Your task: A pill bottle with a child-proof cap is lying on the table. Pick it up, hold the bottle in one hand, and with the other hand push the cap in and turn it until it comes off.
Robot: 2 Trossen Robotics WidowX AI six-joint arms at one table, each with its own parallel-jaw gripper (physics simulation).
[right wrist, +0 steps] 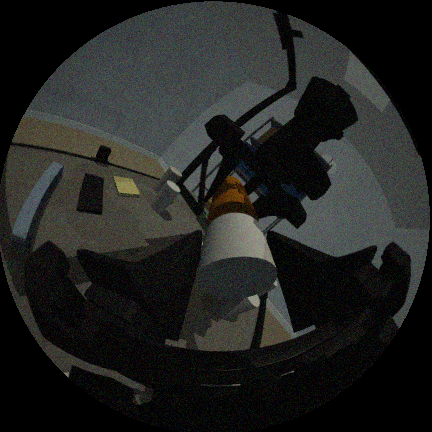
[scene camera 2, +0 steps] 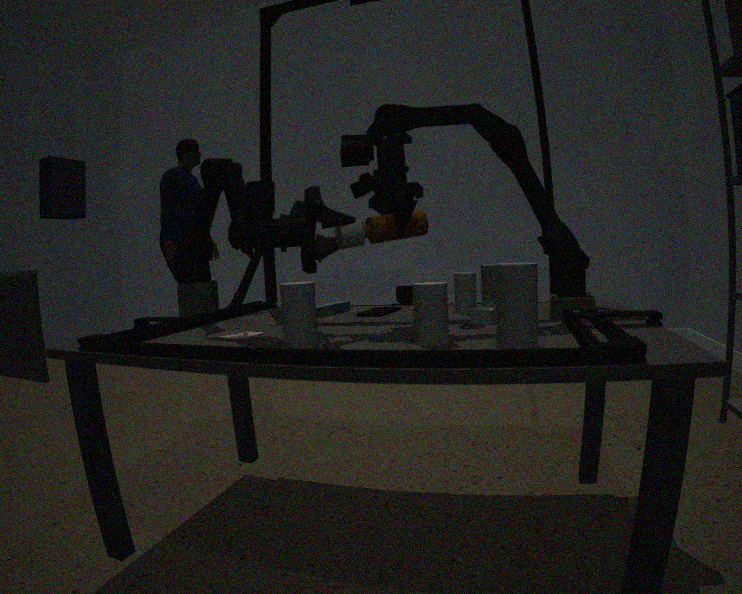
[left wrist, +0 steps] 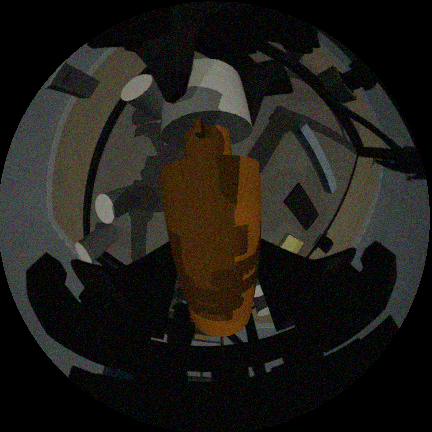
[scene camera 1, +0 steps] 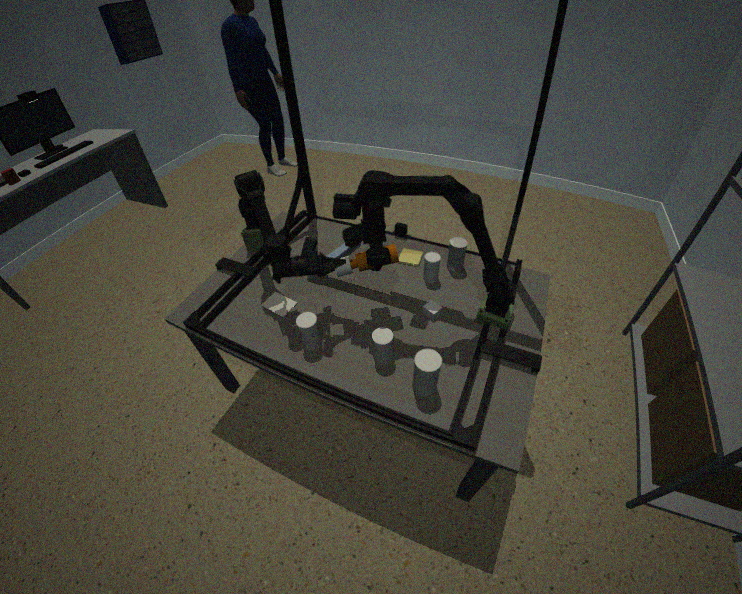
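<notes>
The orange pill bottle (scene camera 1: 360, 262) (scene camera 2: 378, 229) (left wrist: 212, 205) (right wrist: 232, 198) is held nearly level above the table. My left gripper (scene camera 1: 379, 257) (scene camera 2: 402, 222) (left wrist: 214, 240) is shut on its body from above. The white cap (scene camera 1: 344, 268) (scene camera 2: 351, 234) (left wrist: 232, 95) (right wrist: 235, 245) is at the bottle's neck end. My right gripper (scene camera 1: 340, 266) (scene camera 2: 353, 232) (right wrist: 234, 235) is shut on the cap, its fingers rolled about the bottle's axis. Part of the orange neck shows below the cap's rim in the left wrist view; whether the cap is seated is hidden.
Several pale cylinders stand on the table, three along the near side (scene camera 1: 310, 340) (scene camera 1: 383, 356) (scene camera 1: 427, 380) and two at the back right (scene camera 1: 431, 269) (scene camera 1: 457, 255). A yellow pad (scene camera 1: 410, 257), a dark flat block (right wrist: 91, 194) and a blue bar (right wrist: 37, 205) lie at the back.
</notes>
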